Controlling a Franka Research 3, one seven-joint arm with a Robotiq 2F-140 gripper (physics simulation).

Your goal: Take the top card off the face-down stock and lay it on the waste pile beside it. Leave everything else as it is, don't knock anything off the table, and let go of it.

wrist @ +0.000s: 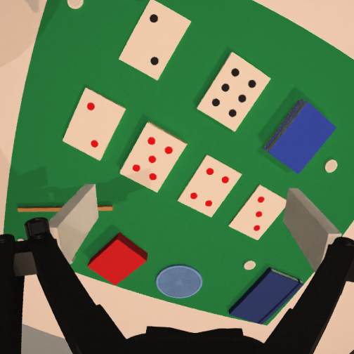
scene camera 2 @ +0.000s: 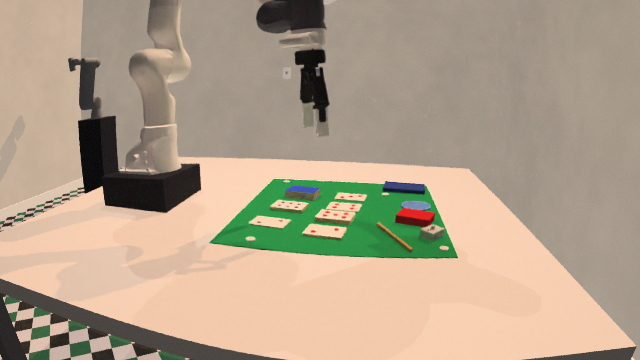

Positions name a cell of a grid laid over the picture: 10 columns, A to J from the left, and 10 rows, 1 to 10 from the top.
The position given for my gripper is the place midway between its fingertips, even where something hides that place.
I see my gripper (scene camera 2: E4), a red box (wrist: D8) and a green mat (scene camera 2: F7).
My gripper shows as well in the wrist view (wrist: F6). The green mat also shows in the wrist view (wrist: C2).
